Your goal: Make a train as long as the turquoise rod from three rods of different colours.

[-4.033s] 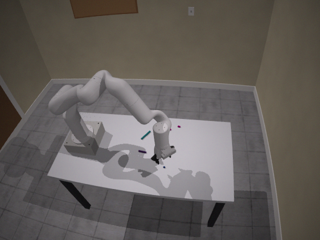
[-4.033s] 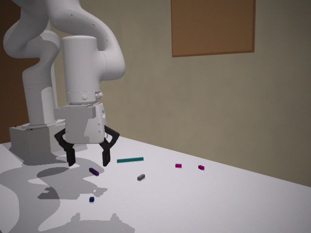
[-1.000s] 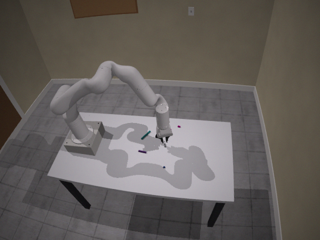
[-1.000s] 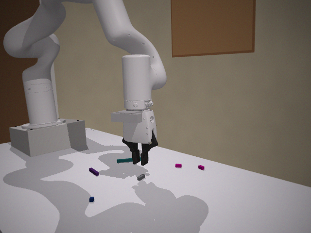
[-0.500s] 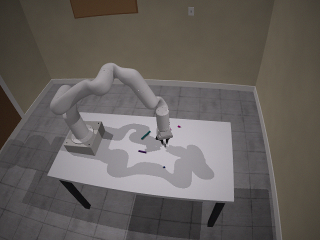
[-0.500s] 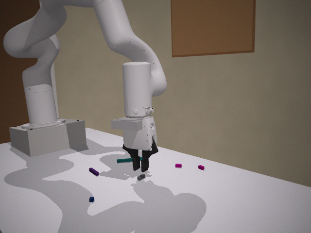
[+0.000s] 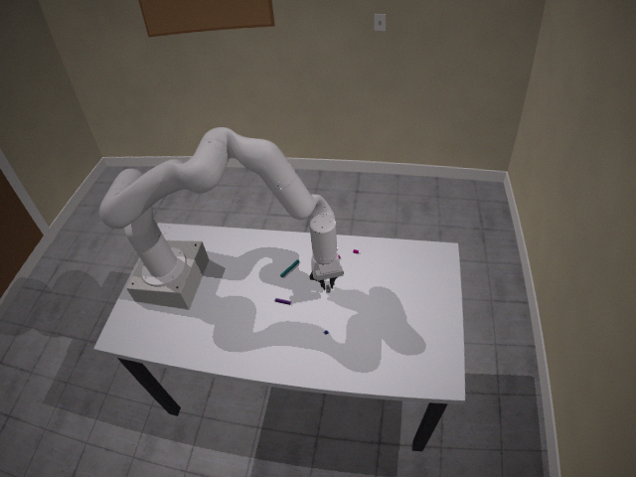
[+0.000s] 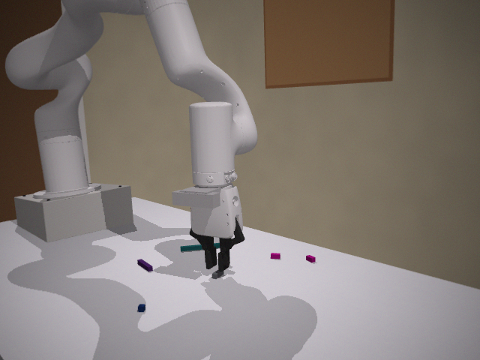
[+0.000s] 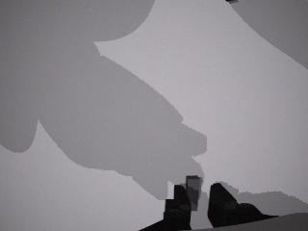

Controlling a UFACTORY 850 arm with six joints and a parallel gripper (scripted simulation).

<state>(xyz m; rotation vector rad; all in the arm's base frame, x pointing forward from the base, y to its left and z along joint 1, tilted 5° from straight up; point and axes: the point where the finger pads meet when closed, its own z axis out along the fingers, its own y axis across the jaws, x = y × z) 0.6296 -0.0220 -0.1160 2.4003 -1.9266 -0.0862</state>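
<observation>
Right now my hand is 30 mm above the grey rod. Round my hand: blue rod (190 mm to the right, 30 mm below); purple rod (160 mm behind, 60 mm to the right, 30 mm below); turquoise rod (150 mm behind, 100 mm to the left, 30 mm below).
</observation>
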